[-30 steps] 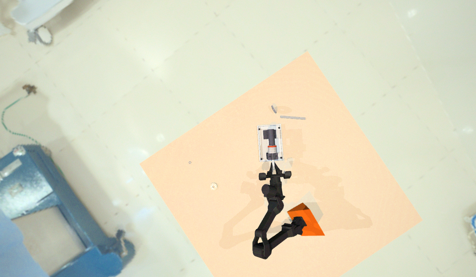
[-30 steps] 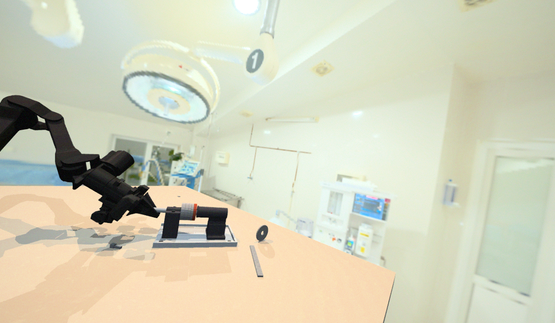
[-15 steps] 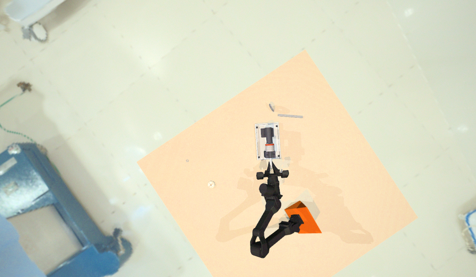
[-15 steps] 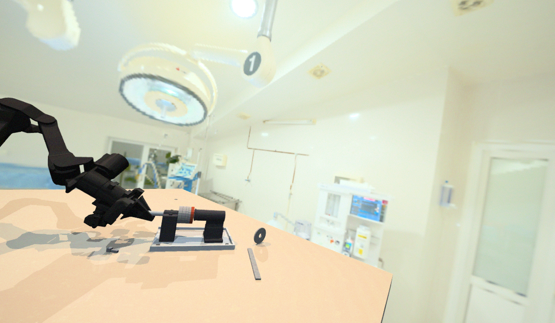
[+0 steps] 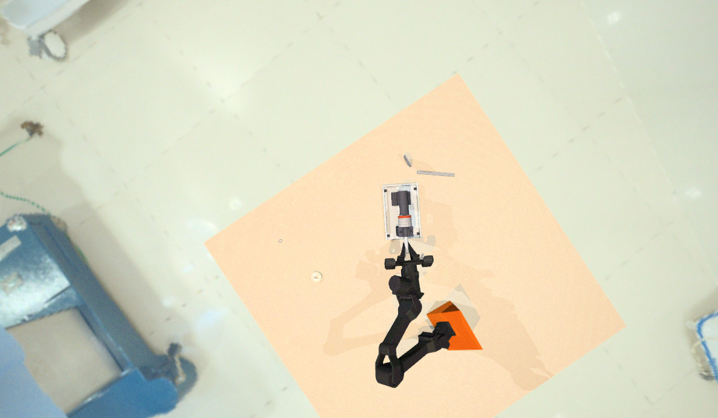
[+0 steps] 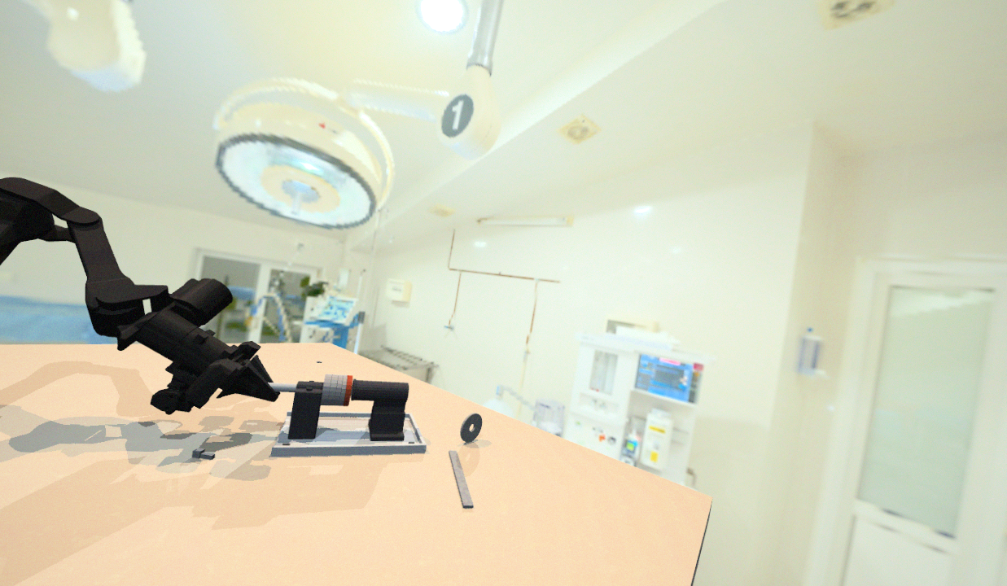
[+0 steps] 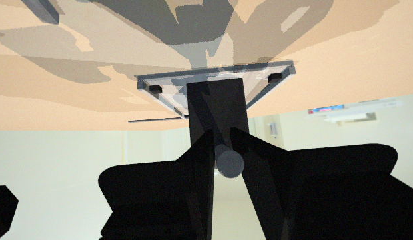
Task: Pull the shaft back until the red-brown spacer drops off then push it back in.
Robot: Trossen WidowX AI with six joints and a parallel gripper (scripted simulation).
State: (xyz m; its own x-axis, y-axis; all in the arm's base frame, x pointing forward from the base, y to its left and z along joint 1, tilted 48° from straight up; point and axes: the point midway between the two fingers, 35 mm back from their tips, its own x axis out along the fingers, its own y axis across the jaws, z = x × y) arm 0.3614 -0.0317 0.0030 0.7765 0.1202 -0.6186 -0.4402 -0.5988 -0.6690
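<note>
Right now my gripper tip is 4 cm short of the grey shaft, 2 cm to the left of it and 2 cm below it. Round my gripper tip: red-brown spacer 9 cm ahead, 5 cm to the right, 2 cm above; then small dark piece 10 cm behind, 6 cm below, 3 cm to the right; then grey flat bar 26 cm to the right, 18 cm ahead, 6 cm below.
</note>
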